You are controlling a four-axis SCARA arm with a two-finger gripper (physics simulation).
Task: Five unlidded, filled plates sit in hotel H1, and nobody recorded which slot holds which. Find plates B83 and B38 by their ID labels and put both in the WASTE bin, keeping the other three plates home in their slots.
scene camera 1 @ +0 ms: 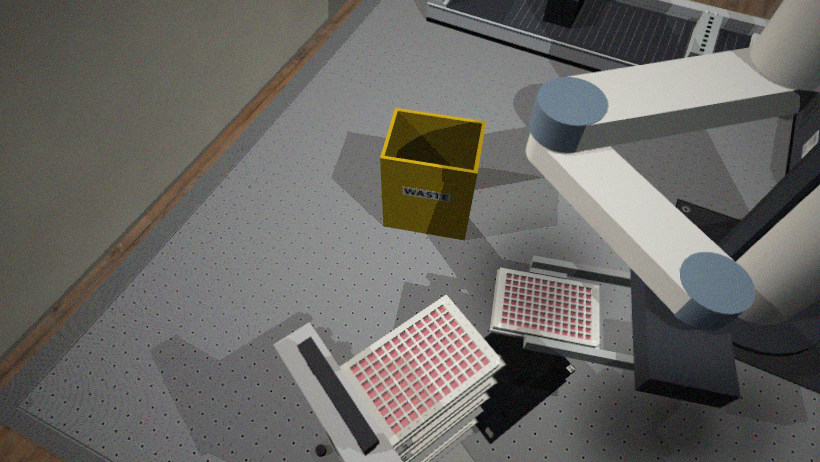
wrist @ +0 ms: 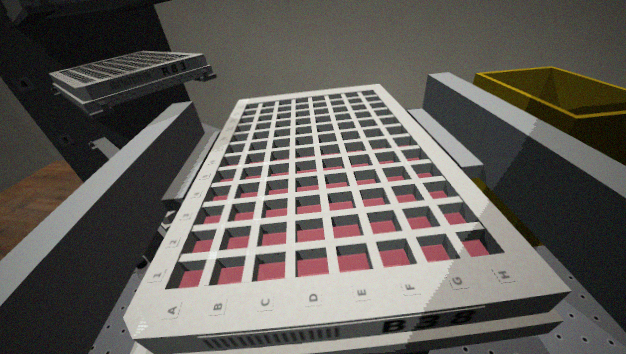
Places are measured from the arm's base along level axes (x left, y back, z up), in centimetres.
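Pixels of known places: gripper, fingertip midpoint: (scene camera 1: pixel 528 300) (wrist: pixel 312 109).
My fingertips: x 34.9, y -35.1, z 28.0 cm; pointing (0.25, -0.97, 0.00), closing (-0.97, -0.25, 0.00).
Observation:
Ahead of a thing's pixels: the offset from my fingertips to its top centre. "*": to the spot under its first point. Level surfaces: height alone.
My gripper (scene camera 1: pixel 529 302) (wrist: pixel 312 109) is shut on a plate @[dx -0.6, dy +2.3, dz -0.4 cm] (scene camera 1: pixel 548 307) (wrist: pixel 310 200) with red-filled wells. Its end label reads B38 in the wrist view. The plate is level between the two fingers, to the right of hotel H1 (scene camera 1: pixel 338 396) and apart from it. The hotel holds a filled plate @[dx +17.1, dy -6.9, dz +12.1 cm] (scene camera 1: pixel 421 367) on top, with several plate edges below it. In the wrist view a hotel plate @[dx +17.1, dy -6.9, dz +1.5 cm] (wrist: pixel 130 75) at upper left has a small label starting with R, hard to read. The yellow WASTE bin @[dx -25.1, dy -23.7, dz -6.8 cm] (scene camera 1: pixel 424 215) (wrist: pixel 600 132) stands behind and left of the gripper in the scene view. Its floor is partly in shadow.
The hotel's black base @[* dx +3.1, dy +4.5, dz -20.8 cm] (scene camera 1: pixel 522 390) lies beside its stack, near the held plate. A dark ribbed tray-like unit (scene camera 1: pixel 487 31) stands at the back. The arm's base plate (scene camera 1: pixel 708 212) is at the right. A wooden edge (scene camera 1: pixel 189 169) runs along the left of the perforated deck @[dz -26.8 cm] (scene camera 1: pixel 258 258).

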